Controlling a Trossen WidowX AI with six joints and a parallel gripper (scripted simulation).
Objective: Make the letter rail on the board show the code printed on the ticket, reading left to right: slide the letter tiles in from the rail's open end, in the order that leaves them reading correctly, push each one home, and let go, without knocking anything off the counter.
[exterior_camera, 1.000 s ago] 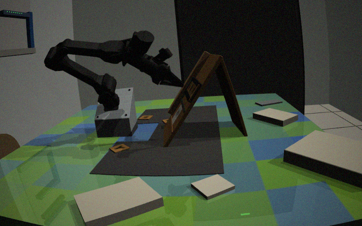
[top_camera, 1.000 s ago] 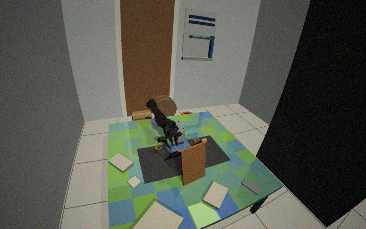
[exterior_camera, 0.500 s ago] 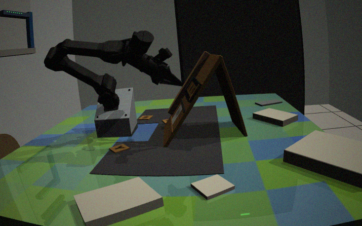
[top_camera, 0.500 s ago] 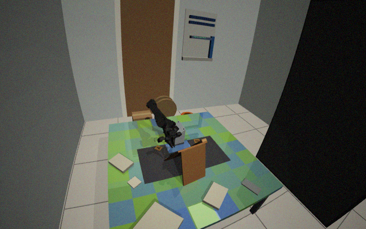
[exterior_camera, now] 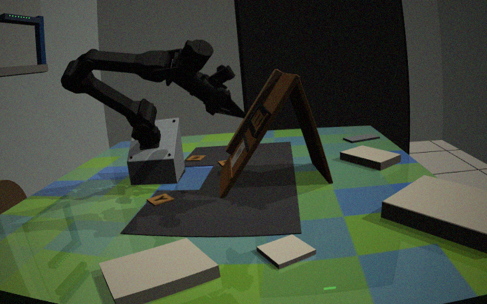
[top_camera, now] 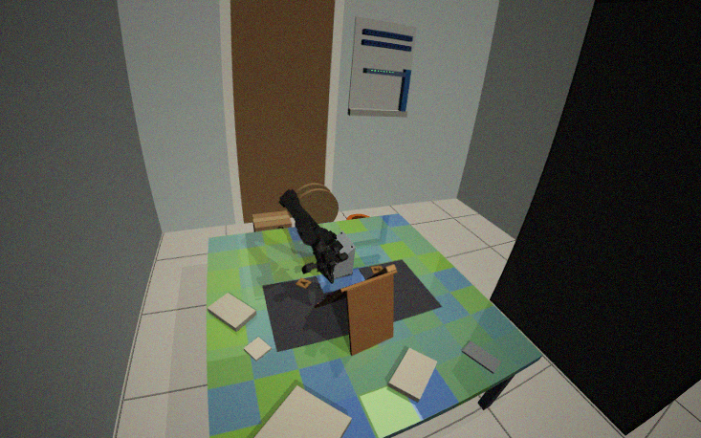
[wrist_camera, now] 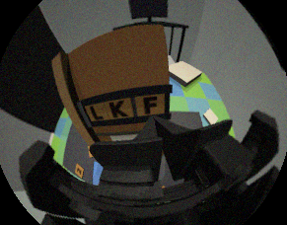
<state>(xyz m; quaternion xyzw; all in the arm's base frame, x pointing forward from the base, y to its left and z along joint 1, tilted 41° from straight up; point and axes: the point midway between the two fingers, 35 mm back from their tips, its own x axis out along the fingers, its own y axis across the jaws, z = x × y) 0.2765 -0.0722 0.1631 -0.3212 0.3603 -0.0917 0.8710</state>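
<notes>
Right now my gripper tip is 4 cm short of the orange letter tile marked f and 2 cm above it. Also, from my gripper tip: dark mat: 10 cm behind, 14 cm to the left, 19 cm below; orange letter tile marked l: 3 cm ahead, 12 cm to the left, 2 cm below; white ticket: 3 cm behind, 7 cm to the left, 11 cm below.
</notes>
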